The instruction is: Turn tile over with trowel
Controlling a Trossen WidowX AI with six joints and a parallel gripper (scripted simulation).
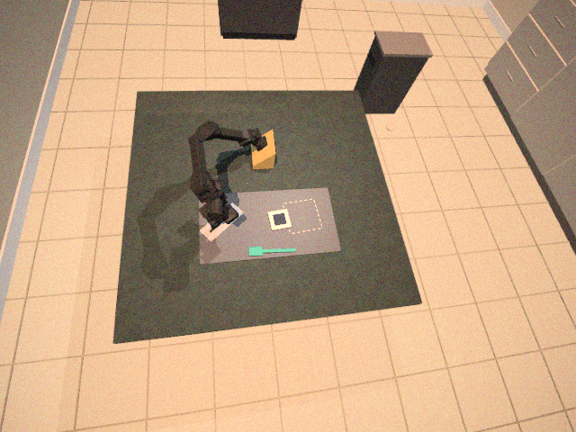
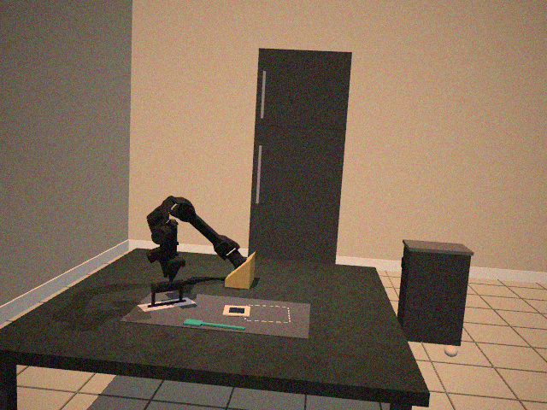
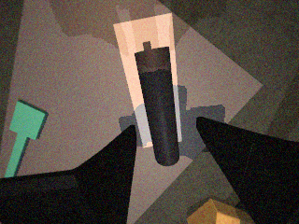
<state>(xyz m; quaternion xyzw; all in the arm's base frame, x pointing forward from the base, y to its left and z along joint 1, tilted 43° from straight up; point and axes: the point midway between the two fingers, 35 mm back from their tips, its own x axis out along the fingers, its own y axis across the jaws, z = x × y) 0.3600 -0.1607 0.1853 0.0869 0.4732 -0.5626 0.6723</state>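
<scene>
Now: the trowel 10 mm behind my gripper tip, 20 mm to the left of it and 60 mm below it. Round my gripper tip: tile 30 mm ahead, 260 mm to the left, 90 mm below; then grey mat 40 mm ahead, 210 mm to the left, 120 mm below; then green flat tool 180 mm ahead, 180 mm to the left, 90 mm below.
</scene>
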